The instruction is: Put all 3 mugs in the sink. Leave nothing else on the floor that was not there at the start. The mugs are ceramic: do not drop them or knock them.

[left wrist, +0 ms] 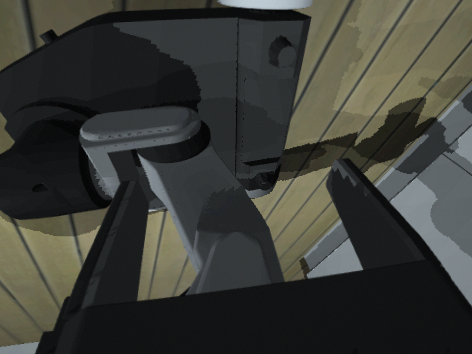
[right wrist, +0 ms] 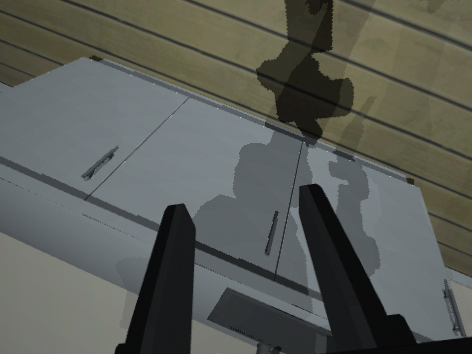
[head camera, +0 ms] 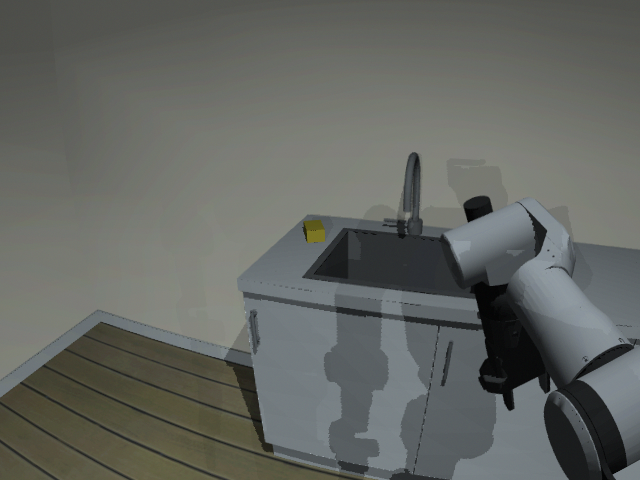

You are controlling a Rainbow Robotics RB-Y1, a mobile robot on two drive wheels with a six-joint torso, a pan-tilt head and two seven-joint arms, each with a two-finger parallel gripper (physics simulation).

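Places are measured from the robot's base along level axes (x ahead, y left, z up), in metres.
Where they show: left gripper, fingertip midpoint: (left wrist: 239, 181); right gripper, fingertip midpoint: (right wrist: 243, 208) (head camera: 527, 397).
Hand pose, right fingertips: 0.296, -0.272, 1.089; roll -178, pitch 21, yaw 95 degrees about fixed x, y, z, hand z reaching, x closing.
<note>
After its pixels a point has its place, as x, y, z.
The sink (head camera: 398, 260) @[1.363, -0.231, 0.817] (right wrist: 265, 315) @[1.336, -0.313, 0.816] is a dark basin set in the pale counter. Part of its inside shows in the head view, and my right arm hides its right end. No mug shows in any of the views. My right gripper (head camera: 526, 391) @[0.296, -0.272, 1.090] (right wrist: 243, 208) @[0.296, -0.272, 1.090] is part open and empty, pointing down in front of the cabinet doors, to the right of the sink in the head view. My left gripper (left wrist: 239, 181) @[-0.177, 0.217, 0.573] is wide open and empty, above the floor beside the robot's own body; it does not show in the head view.
A yellow block (head camera: 314, 232) @[1.324, 0.070, 0.946] lies on the counter (head camera: 276, 266) @[1.133, 0.182, 0.910] left of the sink. A curved faucet (head camera: 416, 201) @[1.388, -0.293, 1.034] stands behind the sink. The cabinet (head camera: 299, 372) @[1.017, 0.120, 0.580] (right wrist: 210, 130) @[0.758, -0.673, 0.337] has doors with bar handles. Wooden floor (head camera: 129, 382) @[1.559, 1.123, -0.001] (left wrist: 320, 200) @[0.479, -0.681, 0.000] (right wrist: 200, 40) @[0.481, -0.821, 0.000] lies beside and before it.
</note>
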